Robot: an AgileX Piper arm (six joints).
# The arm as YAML. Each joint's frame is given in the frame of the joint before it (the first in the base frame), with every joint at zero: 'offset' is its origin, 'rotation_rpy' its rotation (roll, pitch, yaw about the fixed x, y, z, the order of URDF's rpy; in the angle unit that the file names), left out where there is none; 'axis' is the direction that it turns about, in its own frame. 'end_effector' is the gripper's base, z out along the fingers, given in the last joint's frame.
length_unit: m
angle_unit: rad
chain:
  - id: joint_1
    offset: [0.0, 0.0, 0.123]
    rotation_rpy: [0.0, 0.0, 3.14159]
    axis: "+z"
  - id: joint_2
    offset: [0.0, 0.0, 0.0]
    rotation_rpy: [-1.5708, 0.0, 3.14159]
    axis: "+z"
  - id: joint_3
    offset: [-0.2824, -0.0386, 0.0]
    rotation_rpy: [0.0, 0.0, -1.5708]
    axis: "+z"
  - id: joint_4
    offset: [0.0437, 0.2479, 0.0]
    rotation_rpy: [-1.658, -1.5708, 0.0]
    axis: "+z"
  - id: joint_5
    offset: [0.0, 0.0, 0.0]
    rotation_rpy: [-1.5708, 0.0, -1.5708]
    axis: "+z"
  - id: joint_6
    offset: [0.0, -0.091, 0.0]
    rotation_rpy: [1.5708, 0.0, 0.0]
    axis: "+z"
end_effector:
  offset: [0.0, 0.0, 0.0]
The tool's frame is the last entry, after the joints.
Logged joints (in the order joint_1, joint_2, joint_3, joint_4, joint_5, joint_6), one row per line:
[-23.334, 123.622, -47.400, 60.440, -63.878, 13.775]
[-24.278, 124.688, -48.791, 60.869, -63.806, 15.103]
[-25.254, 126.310, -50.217, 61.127, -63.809, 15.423]
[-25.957, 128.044, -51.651, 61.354, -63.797, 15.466]
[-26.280, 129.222, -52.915, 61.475, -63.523, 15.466]
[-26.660, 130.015, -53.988, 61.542, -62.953, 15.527]
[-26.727, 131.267, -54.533, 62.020, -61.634, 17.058]
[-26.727, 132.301, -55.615, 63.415, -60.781, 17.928]
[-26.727, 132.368, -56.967, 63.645, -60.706, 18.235]
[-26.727, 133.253, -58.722, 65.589, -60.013, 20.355]
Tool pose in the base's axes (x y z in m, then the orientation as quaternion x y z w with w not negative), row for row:
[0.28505, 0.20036, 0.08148, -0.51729, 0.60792, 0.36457, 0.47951]
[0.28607, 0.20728, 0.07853, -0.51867, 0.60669, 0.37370, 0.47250]
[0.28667, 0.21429, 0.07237, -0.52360, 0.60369, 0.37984, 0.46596]
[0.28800, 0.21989, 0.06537, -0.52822, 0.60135, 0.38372, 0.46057]
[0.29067, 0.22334, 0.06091, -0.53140, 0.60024, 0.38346, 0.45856]
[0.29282, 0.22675, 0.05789, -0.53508, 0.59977, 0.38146, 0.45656]
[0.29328, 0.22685, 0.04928, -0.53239, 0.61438, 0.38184, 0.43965]
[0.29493, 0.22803, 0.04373, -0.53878, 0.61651, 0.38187, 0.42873]
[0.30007, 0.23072, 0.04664, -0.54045, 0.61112, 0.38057, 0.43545]
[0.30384, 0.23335, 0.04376, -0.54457, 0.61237, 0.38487, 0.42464]
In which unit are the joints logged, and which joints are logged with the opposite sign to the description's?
The joints are logged in degrees. Opposite sign: joint_1, joint_4.
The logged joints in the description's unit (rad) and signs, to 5 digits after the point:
[0.40726, 2.15761, -0.82729, -1.05488, -1.11488, 0.24042]
[0.42373, 2.17622, -0.85156, -1.06236, -1.11362, 0.26360]
[0.44077, 2.20453, -0.87645, -1.06687, -1.11368, 0.26918]
[0.45304, 2.23479, -0.90148, -1.07083, -1.11347, 0.26993]
[0.45867, 2.25535, -0.92354, -1.07294, -1.10869, 0.26993]
[0.46530, 2.26919, -0.94227, -1.07411, -1.09874, 0.27100]
[0.46647, 2.29104, -0.95178, -1.08245, -1.07572, 0.29772]
[0.46647, 2.30909, -0.97066, -1.10680, -1.06083, 0.31290]
[0.46647, 2.31026, -0.99426, -1.11081, -1.05952, 0.31826]
[0.46647, 2.32570, -1.02489, -1.14474, -1.04742, 0.35526]

